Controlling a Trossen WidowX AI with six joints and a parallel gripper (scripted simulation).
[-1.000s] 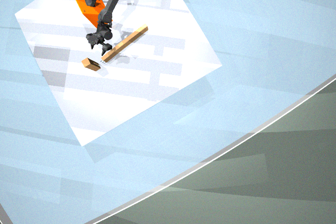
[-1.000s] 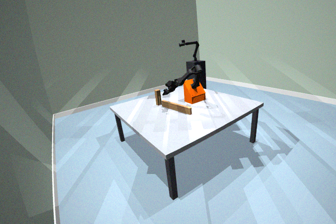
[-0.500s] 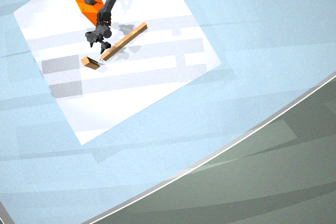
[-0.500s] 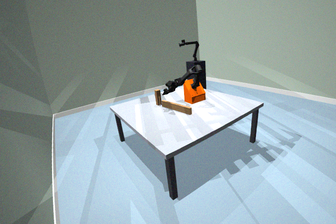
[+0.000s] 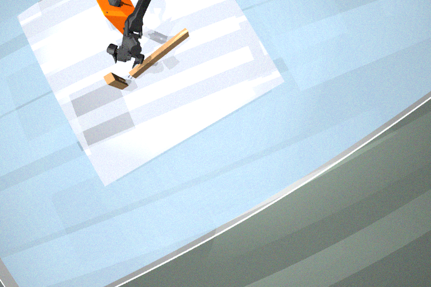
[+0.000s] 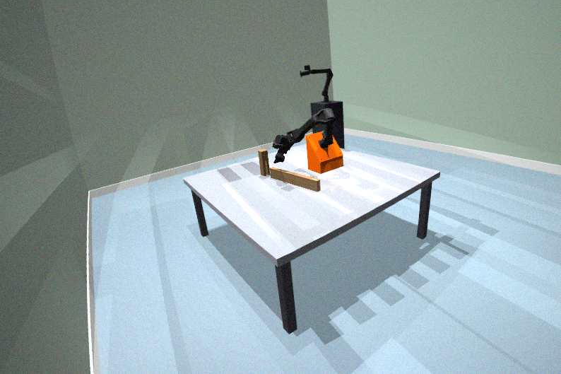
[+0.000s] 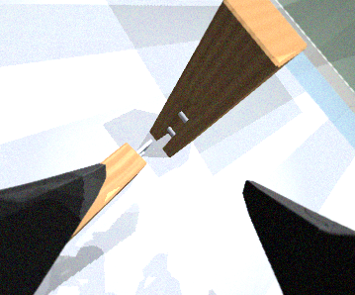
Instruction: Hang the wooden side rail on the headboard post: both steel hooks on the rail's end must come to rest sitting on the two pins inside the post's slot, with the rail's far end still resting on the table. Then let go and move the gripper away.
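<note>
Now: the headboard post 8 cm to the right of my gripper tip, 5 cm ahead of it and 3 cm below it.
</note>
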